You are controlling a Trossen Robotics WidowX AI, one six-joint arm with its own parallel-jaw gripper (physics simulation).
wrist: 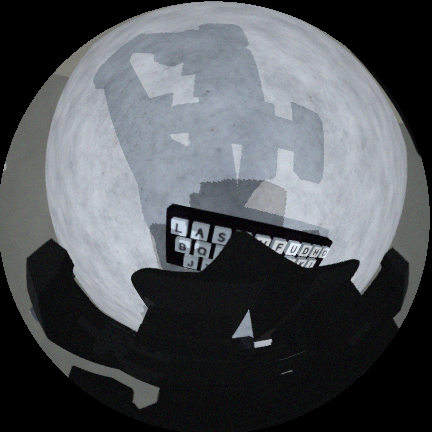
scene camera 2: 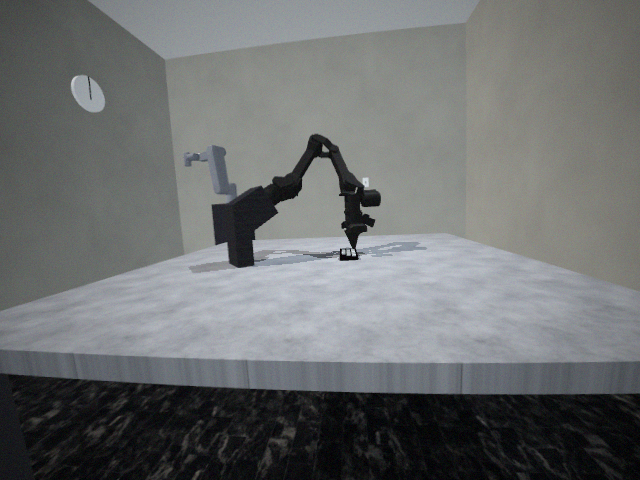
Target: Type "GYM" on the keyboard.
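Where they show: gripper, between the fingertips: (wrist: 238,235) (scene camera 2: 353,248); arm's base, origin of its link: (scene camera 2: 264,200).
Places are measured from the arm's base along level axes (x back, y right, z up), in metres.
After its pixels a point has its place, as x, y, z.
The small black keyboard (scene camera 2: 348,255) @[-0.290, -0.067, -0.206] (wrist: 200,231) @[-0.261, -0.199, -0.202] with pale keys lies on the table, slightly slanted in the wrist view. Its far row reads L, A, S at the left and F, U, D, H, O at the right; B and Q start the second row and J the third. My gripper (scene camera 2: 354,248) @[-0.275, -0.172, -0.200] (wrist: 238,235) @[-0.275, -0.172, -0.200] is shut and empty, pointing down, with its tips at the keyboard. In the wrist view the tips cover the far row just right of S. Whether they touch a key cannot be told. The fingers hide most of the nearer rows; no G or M key shows readably.
The pale table (scene camera 2: 320,320) @[-0.411, 0.421, -0.220] (wrist: 350,150) @[-0.436, -0.100, -0.220] carries my arm's dark base (scene camera 2: 241,250) @[0.012, 0.126, -0.163] at the left. A grey arm (scene camera 2: 218,170) stands behind that base. The arm's shadow falls across the table beyond the keyboard. A round clock (scene camera 2: 87,93) hangs on the left wall.
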